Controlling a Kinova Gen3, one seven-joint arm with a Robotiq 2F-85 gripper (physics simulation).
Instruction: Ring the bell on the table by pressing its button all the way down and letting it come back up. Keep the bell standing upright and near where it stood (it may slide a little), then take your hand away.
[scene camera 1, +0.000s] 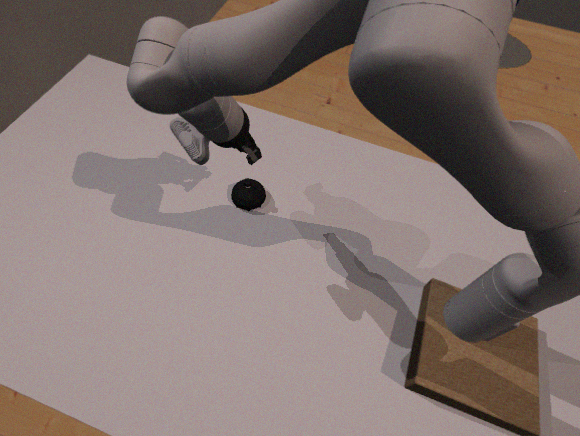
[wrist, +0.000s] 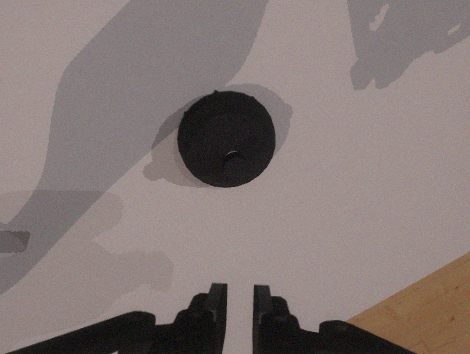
Note:
In view: my gripper (scene camera 1: 253, 149) and a bell (scene camera 1: 248, 198).
The bell is seen too in the wrist view (wrist: 224, 122). My gripper shows as well in the wrist view (wrist: 240, 305).

